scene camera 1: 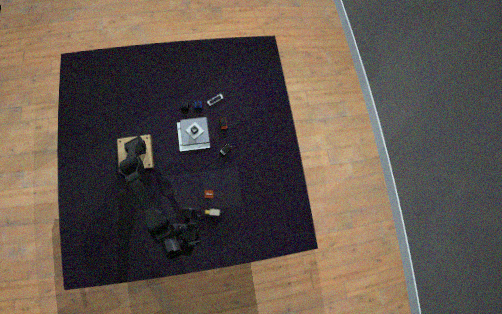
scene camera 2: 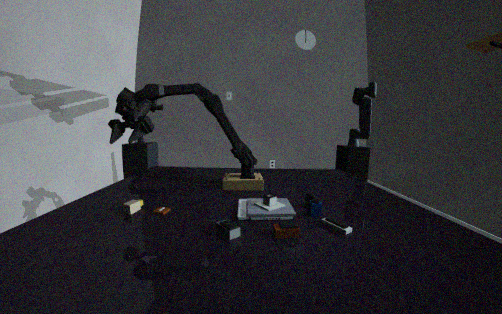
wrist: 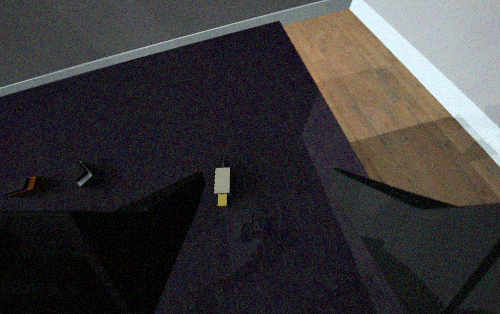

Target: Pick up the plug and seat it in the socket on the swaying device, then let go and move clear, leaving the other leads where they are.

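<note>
The plug, a cream block with a yellow tip (scene camera 1: 214, 212) (scene camera 2: 132, 206) (wrist: 222, 180), lies flat on the dark mat. The device is a grey slab (scene camera 1: 202, 123) (scene camera 2: 286, 212) over a white plate, bearing a white square and a small dark-topped socket (scene camera 1: 194, 130) (scene camera 2: 270, 199). The device does not show in the wrist view. My gripper (scene camera 1: 196, 228) (scene camera 2: 125, 139) (wrist: 266, 176) is open and empty, high above the mat. In the wrist view the plug shows well below the fingers, nearer the left fingertip.
A flat orange piece (scene camera 1: 209, 194) (scene camera 2: 162, 210) lies near the plug. Around the device are a grey-black block (scene camera 1: 226, 149) (scene camera 2: 230, 230) (wrist: 86, 175), an orange-brown block (scene camera 1: 224, 123) (scene camera 2: 286, 231) (wrist: 31, 185), a blue block (scene camera 1: 198, 105) (scene camera 2: 315, 208), a black block (scene camera 1: 185, 108) and a white bar (scene camera 1: 215, 99) (scene camera 2: 337, 226).
</note>
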